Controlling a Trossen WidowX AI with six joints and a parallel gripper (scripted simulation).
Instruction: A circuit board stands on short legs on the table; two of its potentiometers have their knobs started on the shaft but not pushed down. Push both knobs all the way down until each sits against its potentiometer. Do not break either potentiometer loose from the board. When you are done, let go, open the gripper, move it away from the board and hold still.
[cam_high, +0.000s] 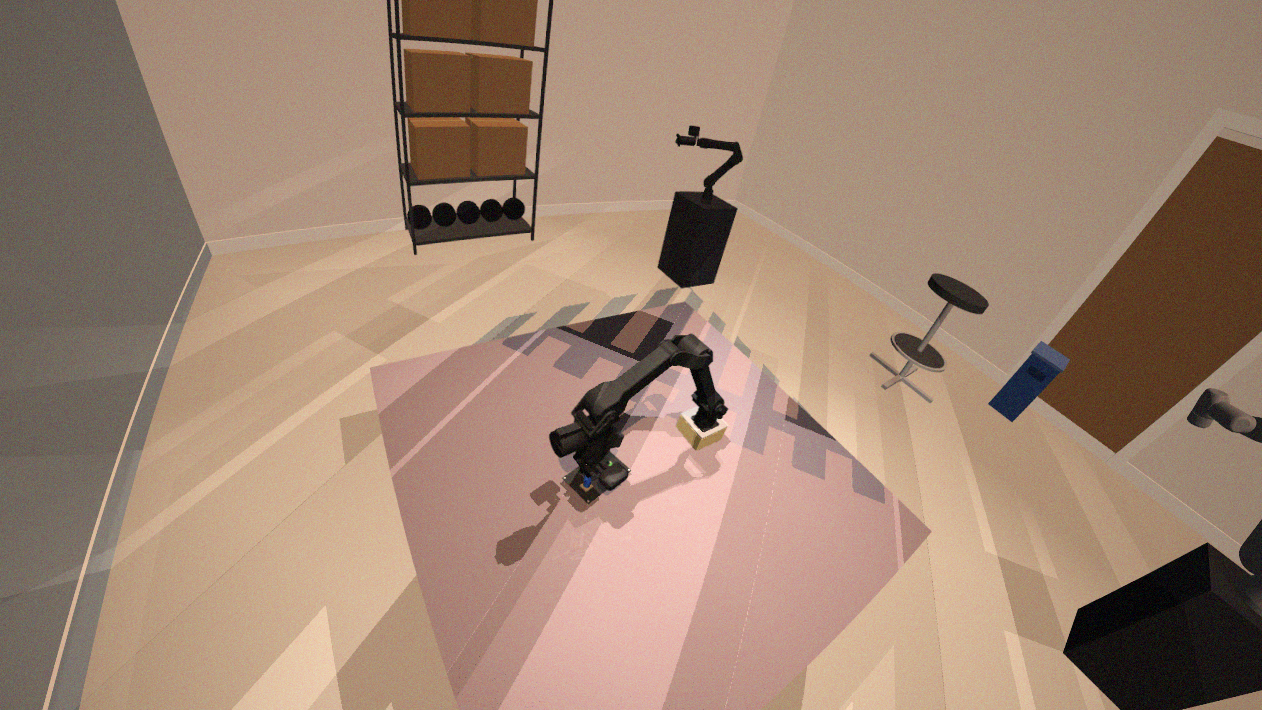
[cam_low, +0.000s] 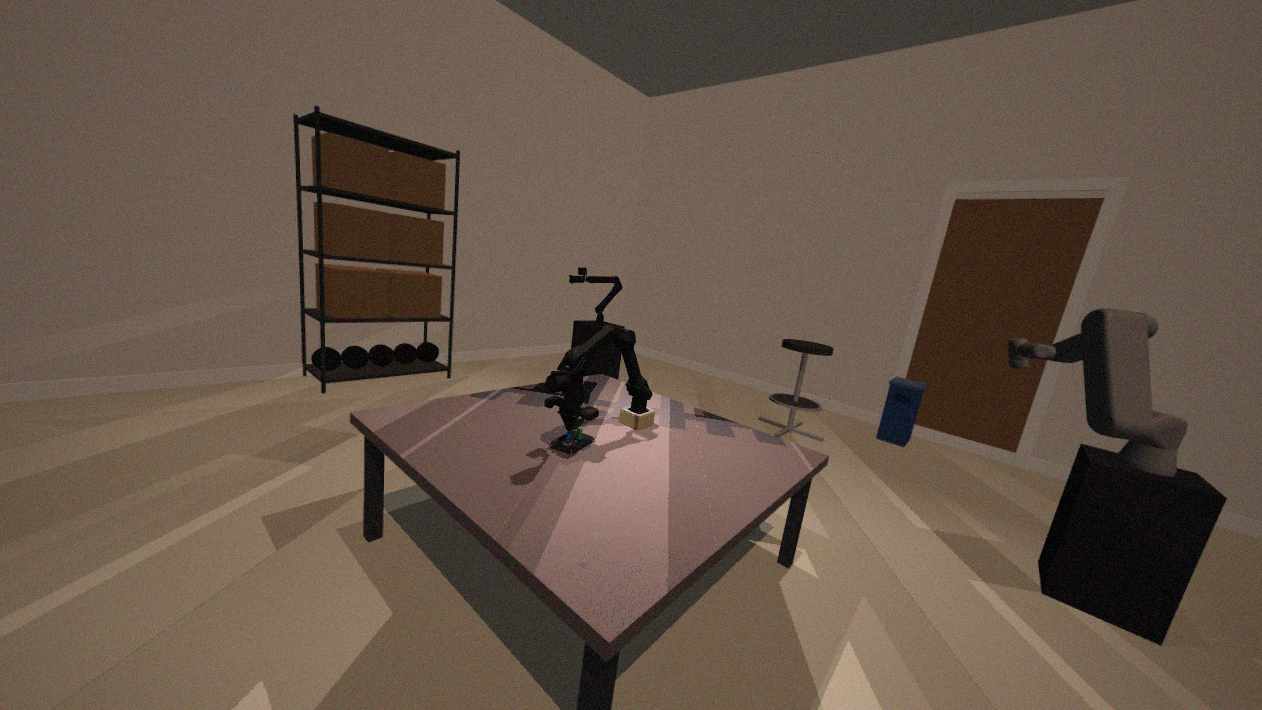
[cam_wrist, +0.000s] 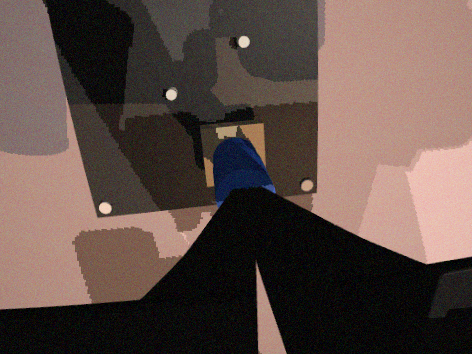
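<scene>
Right now the blue knob is 2 cm below my gripper tip. Round my gripper tip: green knob 7 cm behind, 2 cm to the right, 2 cm below.
</scene>
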